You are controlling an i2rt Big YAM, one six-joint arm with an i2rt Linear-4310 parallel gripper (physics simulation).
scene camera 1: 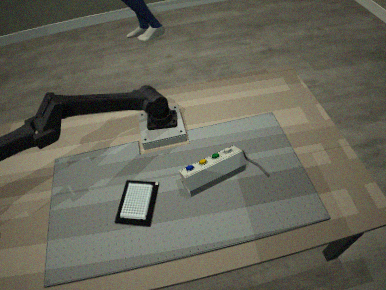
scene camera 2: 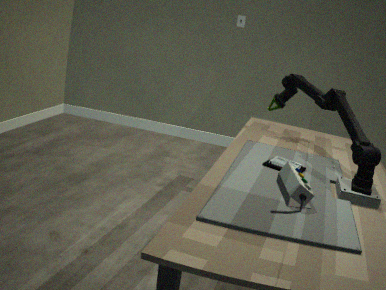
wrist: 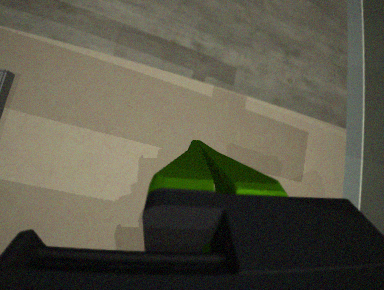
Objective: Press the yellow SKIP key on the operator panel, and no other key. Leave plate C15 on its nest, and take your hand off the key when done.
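Where they show: gripper, fingertip midpoint: [scene camera 2: 268, 110] [wrist: 195, 147]; arm's base at its link origin: [scene camera 1: 162, 121] [scene camera 2: 360, 188].
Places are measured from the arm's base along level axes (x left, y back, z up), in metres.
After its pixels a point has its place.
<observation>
The operator panel [scene camera 1: 216, 175] @(x 0.186, y -0.299, z 0.018 m) [scene camera 2: 290, 187] @(x 0.252, y -0.269, z 0.023 m) is a long pale box on the grey mat. Along its top stand a blue key [scene camera 1: 190, 168] @(x 0.101, y -0.277, z 0.044 m), the yellow SKIP key [scene camera 1: 202, 162] @(x 0.143, y -0.258, z 0.045 m) [scene camera 2: 301, 175] @(x 0.156, y -0.249, z 0.041 m), a green key [scene camera 1: 215, 156] @(x 0.190, y -0.239, z 0.045 m) and a whitish key [scene camera 1: 228, 150] @(x 0.238, y -0.219, z 0.045 m). Plate C15 [scene camera 1: 136, 201] @(x -0.091, y -0.356, z -0.004 m) [scene camera 2: 279, 160] @(x -0.097, y -0.379, z -0.004 m), white with a grid of wells, lies on its black nest [scene camera 1: 119, 219] @(x -0.149, y -0.410, z -0.017 m) left of the panel in scene camera 1. My gripper [scene camera 2: 270, 109] @(x -0.634, y -0.579, z 0.102 m) [wrist: 195, 147] @(x -0.634, y -0.579, z 0.102 m) has green fingers, is shut and empty, and hangs high, far from the panel and plate. Its fingers are outside the view of scene camera 1.
The perforated grey mat [scene camera 1: 210, 225] @(x 0.147, y -0.455, z -0.029 m) [scene camera 2: 235, 210] @(x 0.427, y -0.398, z -0.029 m) lies on the wooden table [scene camera 1: 350, 190] @(x 0.647, y -0.384, z -0.042 m) [scene camera 2: 175, 255] @(x 0.733, y -0.442, z -0.042 m). The arm's base block [scene camera 1: 165, 140] @(x 0.010, y -0.095, z -0.012 m) [scene camera 2: 357, 197] @(x 0.082, y -0.011, z -0.011 m) stands at the mat's edge. A dark cable [scene camera 1: 258, 166] @(x 0.344, y -0.253, z -0.024 m) [scene camera 2: 286, 211] @(x 0.348, y -0.252, z -0.022 m) runs from the panel's end. A person's legs [scene camera 1: 142, 15] show on the floor beyond the table.
</observation>
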